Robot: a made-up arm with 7 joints. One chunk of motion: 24 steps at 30 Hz.
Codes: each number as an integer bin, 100 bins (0 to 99) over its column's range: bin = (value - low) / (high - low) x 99, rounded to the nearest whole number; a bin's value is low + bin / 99 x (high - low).
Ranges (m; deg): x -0.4..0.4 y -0.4..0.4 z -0.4..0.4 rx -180..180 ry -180..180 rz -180..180
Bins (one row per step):
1: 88 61 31 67 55 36
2: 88 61 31 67 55 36
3: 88 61 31 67 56 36
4: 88 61 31 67 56 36
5: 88 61 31 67 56 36
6: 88 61 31 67 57 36
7: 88 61 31 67 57 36
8: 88 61 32 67 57 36
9: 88 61 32 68 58 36
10: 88 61 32 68 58 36
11: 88 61 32 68 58 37
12: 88 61 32 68 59 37
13: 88 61 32 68 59 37
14: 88 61 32 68 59 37
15: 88 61 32 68 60 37
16: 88 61 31 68 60 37
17: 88 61 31 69 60 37
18: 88 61 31 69 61 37
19: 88 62 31 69 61 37
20: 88 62 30 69 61 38
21: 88 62 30 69 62 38
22: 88 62 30 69 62 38
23: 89 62 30 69 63 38
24: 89 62 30 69 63 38
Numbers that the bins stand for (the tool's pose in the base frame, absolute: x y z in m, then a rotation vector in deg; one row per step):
1: 0.3111 0.0929 -0.1495 63.64 20.00 -49.09
2: 0.3111 0.0929 -0.1495 63.64 20.00 -49.09
3: 0.3111 0.0929 -0.1495 63.64 23.64 -49.09
4: 0.3111 0.0929 -0.1495 63.64 23.64 -49.09
5: 0.3111 0.0929 -0.1495 63.64 23.64 -49.09
6: 0.3111 0.0929 -0.1495 63.64 27.27 -49.09
7: 0.3111 0.0929 -0.1495 63.64 27.27 -49.09
8: 0.3111 0.0929 -0.1414 63.64 27.27 -49.09
9: 0.3111 0.0929 -0.1414 67.27 30.91 -49.09
10: 0.3111 0.0929 -0.1414 67.27 30.91 -49.09
11: 0.3111 0.0929 -0.1414 67.27 30.91 -45.45
12: 0.3111 0.0929 -0.1414 67.27 34.55 -45.45
13: 0.3111 0.0929 -0.1414 67.27 34.55 -45.45
14: 0.3111 0.0929 -0.1414 67.27 34.55 -45.45
15: 0.3111 0.0929 -0.1414 67.27 38.18 -45.45
16: 0.3111 0.0929 -0.1495 67.27 38.18 -45.45
17: 0.3111 0.0929 -0.1495 70.91 38.18 -45.45
18: 0.3111 0.0929 -0.1495 70.91 41.82 -45.45
19: 0.3111 0.1010 -0.1495 70.91 41.82 -45.45
20: 0.3111 0.1010 -0.1576 70.91 41.82 -41.82
21: 0.3111 0.1010 -0.1576 70.91 45.45 -41.82
22: 0.3111 0.1010 -0.1576 70.91 45.45 -41.82
23: 0.3192 0.1010 -0.1576 70.91 49.09 -41.82
24: 0.3192 0.1010 -0.1576 70.91 49.09 -41.82

